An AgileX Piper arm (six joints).
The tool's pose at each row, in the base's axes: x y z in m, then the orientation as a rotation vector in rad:
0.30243, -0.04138, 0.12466, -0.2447, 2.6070, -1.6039
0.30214, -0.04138, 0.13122, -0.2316, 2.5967, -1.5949
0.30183, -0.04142, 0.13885, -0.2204, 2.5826, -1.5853
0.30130, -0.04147, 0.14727, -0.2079, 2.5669, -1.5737
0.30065, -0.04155, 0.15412, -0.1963, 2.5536, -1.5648
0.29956, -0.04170, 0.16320, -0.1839, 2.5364, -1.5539
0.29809, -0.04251, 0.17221, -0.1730, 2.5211, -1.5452
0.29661, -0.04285, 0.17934, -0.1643, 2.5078, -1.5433
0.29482, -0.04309, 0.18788, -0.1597, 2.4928, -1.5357
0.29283, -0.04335, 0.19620, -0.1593, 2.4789, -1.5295
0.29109, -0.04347, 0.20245, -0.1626, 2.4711, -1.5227
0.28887, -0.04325, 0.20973, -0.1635, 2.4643, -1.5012
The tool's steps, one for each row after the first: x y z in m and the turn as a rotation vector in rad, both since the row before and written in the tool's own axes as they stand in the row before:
0.00044, -0.00582, -0.00301, 0.0000, -0.0082, 0.0143
0.00036, -0.00680, -0.00347, 0.0011, -0.0118, 0.0149
0.00043, -0.00750, -0.00385, 0.0007, -0.0134, 0.0169
0.00043, -0.00611, -0.00313, 0.0012, -0.0106, 0.0147
0.00063, -0.00813, -0.00415, 0.0017, -0.0141, 0.0173
0.00094, -0.00837, -0.00361, 0.0020, -0.0120, 0.0150
0.00086, -0.00650, -0.00318, 0.0048, -0.0081, 0.0108
0.00090, -0.00774, -0.00393, 0.0021, -0.0131, 0.0109
0.00099, -0.00757, -0.00386, 0.0022, -0.0130, 0.0075
0.00088, -0.00567, -0.00302, -0.0009, -0.0099, 0.0032
0.00108, -0.00645, -0.00390, -0.0092, -0.0149, 0.0091

